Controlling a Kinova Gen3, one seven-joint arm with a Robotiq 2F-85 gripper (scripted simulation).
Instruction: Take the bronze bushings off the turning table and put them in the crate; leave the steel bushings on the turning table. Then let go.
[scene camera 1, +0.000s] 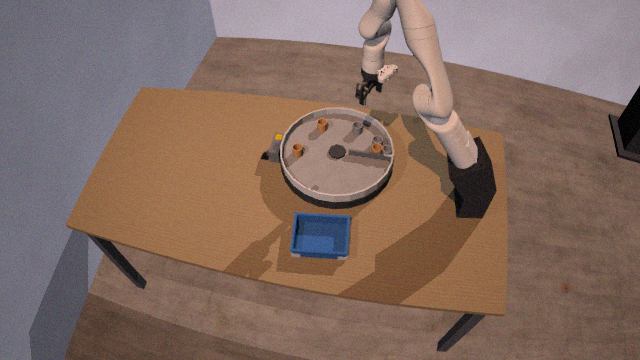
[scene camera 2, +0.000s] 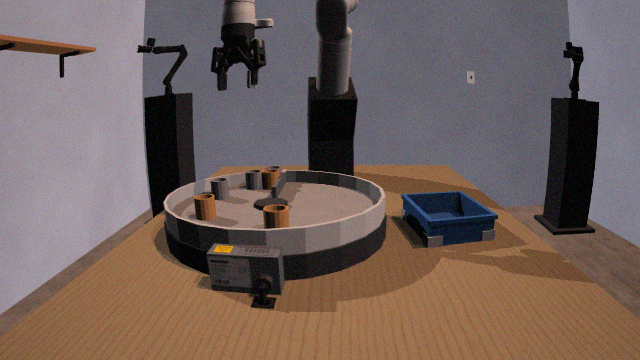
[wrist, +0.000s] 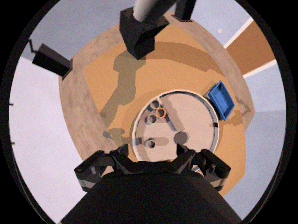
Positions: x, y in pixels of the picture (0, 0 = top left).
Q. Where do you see a blue crate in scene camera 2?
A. At 443, 207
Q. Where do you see my gripper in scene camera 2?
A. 236, 89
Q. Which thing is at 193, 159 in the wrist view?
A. My gripper.
